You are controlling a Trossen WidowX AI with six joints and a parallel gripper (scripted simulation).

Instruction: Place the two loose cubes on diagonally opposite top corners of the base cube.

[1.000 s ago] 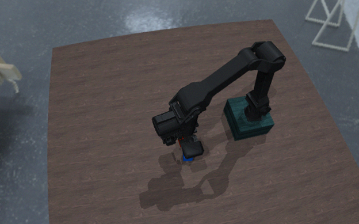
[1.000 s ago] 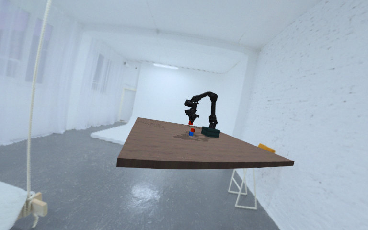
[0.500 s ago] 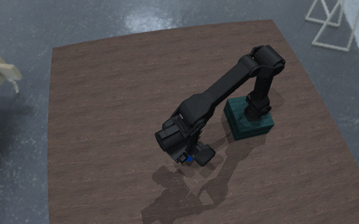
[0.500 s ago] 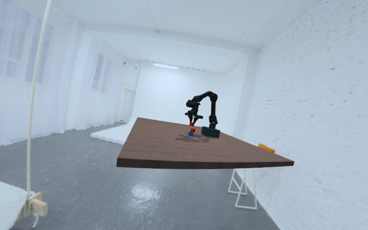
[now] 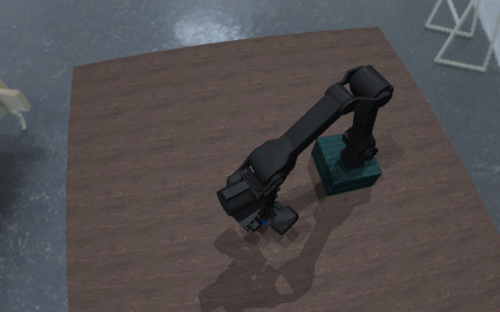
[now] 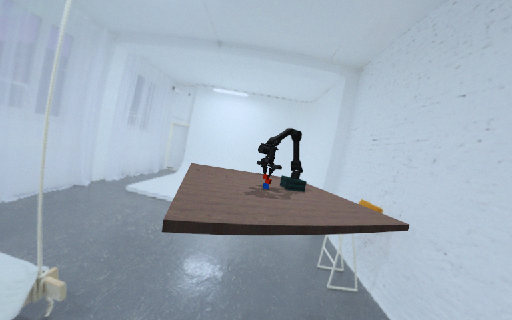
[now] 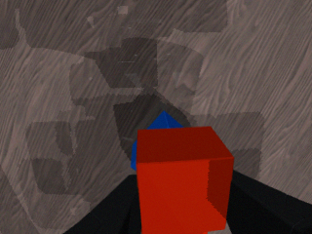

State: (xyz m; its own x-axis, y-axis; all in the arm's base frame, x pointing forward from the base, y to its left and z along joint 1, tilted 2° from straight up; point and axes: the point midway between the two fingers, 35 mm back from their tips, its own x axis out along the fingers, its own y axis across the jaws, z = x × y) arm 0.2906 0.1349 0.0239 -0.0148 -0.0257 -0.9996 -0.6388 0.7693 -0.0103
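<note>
My gripper tip is now 10 mm past the blue base cube, 10 mm to the left of it and 70 mm above it.
</note>
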